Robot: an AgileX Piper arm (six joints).
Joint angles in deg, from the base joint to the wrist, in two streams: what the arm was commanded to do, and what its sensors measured. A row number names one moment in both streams.
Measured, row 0:
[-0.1 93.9 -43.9 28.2 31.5 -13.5]
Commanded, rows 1 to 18:
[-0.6 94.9 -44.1 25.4 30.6 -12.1]
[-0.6 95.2 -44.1 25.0 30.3 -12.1]
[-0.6 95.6 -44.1 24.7 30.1 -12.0]
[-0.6 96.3 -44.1 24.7 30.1 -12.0]
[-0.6 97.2 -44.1 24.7 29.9 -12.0]
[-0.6 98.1 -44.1 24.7 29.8 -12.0]
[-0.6 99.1 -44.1 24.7 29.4 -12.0]
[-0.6 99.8 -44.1 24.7 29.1 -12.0]
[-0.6 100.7 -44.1 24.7 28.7 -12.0]
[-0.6 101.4 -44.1 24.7 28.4 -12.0]
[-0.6 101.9 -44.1 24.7 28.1 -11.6]
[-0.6 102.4 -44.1 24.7 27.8 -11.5]
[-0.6 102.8 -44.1 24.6 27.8 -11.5]
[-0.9 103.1 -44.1 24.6 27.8 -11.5]
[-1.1 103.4 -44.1 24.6 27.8 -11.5]
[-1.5 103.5 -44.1 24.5 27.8 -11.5]
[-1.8 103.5 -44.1 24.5 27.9 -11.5]
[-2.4 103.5 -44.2 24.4 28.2 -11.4]
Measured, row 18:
[-0.9 102.0 -44.3 25.1 29.1 -11.5]
